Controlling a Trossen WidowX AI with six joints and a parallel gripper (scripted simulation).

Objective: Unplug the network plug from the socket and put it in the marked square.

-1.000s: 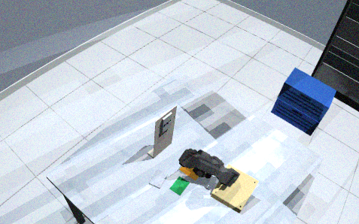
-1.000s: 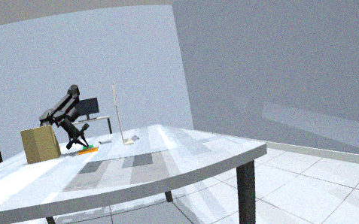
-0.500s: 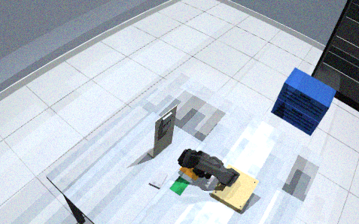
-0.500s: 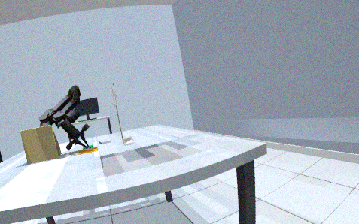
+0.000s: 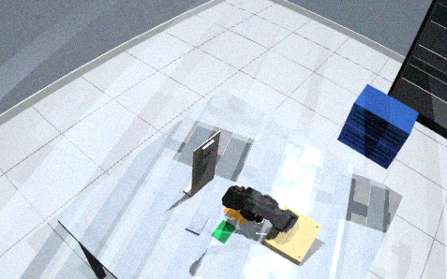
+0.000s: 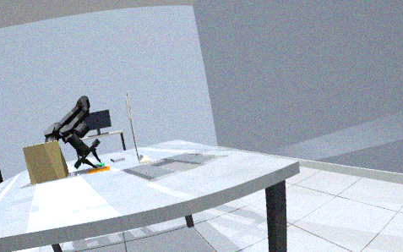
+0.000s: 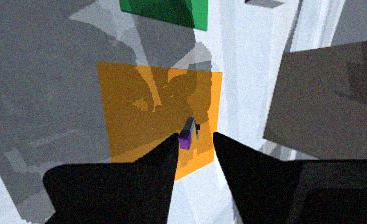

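Right now the purple network plug is 1 cm below my gripper tip. Round my gripper tip: grey plate 19 cm to the left, 10 cm ahead, 1 cm below; then upright panel 22 cm ahead, 14 cm above, 1 cm to the left; then orange square 2 cm below, 1 cm behind.
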